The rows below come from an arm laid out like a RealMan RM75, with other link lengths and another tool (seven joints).
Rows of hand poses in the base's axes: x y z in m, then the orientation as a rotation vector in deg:
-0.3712 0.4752 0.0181 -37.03 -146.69 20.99
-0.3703 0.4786 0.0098 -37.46 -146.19 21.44
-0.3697 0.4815 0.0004 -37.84 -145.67 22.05
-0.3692 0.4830 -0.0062 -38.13 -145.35 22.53
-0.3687 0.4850 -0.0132 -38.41 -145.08 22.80
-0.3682 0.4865 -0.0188 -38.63 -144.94 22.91
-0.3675 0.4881 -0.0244 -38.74 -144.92 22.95
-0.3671 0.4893 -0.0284 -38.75 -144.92 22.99
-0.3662 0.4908 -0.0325 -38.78 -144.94 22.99
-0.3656 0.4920 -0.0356 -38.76 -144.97 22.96
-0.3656 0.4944 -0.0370 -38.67 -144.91 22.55
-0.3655 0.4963 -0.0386 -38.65 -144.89 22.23
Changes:
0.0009 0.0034 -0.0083 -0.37 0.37 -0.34
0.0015 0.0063 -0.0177 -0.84 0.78 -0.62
0.0020 0.0078 -0.0243 -1.21 1.02 -0.81
0.0025 0.0098 -0.0313 -1.44 1.20 -1.02
0.0030 0.0113 -0.0369 -1.56 1.27 -1.18
0.0037 0.0129 -0.0425 -1.61 1.26 -1.25
0.0041 0.0141 -0.0465 -1.64 1.26 -1.25
0.0050 0.0156 -0.0506 -1.65 1.23 -1.26
0.0056 0.0168 -0.0537 -1.63 1.21 -1.25
0.0056 0.0192 -0.0551 -1.31 1.27 -1.28
0.0057 0.0211 -0.0567 -1.07 1.28 -1.33

